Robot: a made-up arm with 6 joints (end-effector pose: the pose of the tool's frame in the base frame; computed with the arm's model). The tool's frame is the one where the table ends. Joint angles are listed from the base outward.
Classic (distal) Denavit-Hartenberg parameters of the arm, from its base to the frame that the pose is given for. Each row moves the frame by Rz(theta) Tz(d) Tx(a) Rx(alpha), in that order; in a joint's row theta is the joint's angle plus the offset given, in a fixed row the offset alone. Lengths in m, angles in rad.
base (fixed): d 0, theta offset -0.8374, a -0.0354, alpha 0
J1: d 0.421, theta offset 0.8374, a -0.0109, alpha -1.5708
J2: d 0, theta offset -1.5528, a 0.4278, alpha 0
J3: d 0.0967, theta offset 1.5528, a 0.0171, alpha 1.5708
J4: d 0.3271, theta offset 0, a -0.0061, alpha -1.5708
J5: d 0.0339, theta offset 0, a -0.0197, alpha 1.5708
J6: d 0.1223, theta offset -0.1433, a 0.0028, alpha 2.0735
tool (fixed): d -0.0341, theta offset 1.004, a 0, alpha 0
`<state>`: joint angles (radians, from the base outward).
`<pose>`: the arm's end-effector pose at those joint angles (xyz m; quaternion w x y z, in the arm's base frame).
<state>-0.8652 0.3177 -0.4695 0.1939 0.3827 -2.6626</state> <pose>0.1295 0.0130 1.2876 0.2648 -0.5705 -0.6224 -0.4658</pose>
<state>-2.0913 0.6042 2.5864 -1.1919 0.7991 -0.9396</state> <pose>-0.0657 -0.0904 0.3557 0.2746 0.1736 0.7723 -0.5458</pose>
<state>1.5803 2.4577 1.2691 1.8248 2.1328 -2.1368</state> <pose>-0.2257 0.1573 -0.1381 0.0980 -0.0049 0.9952 -0.0012</pose>
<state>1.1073 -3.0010 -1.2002 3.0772 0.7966 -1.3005</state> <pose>0.0613 0.3491 -0.1310 0.0014 0.6374 0.7621 -0.1135</pose>
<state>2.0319 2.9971 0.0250 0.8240 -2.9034 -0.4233</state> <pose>-0.1724 0.0823 -0.1880 0.4025 0.8496 -0.1049 0.3244</pose>
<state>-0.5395 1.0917 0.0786 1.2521 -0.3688 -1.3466</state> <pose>0.6818 -0.3227 0.8178 0.4653 0.6082 -0.4664 -0.4427</pose>
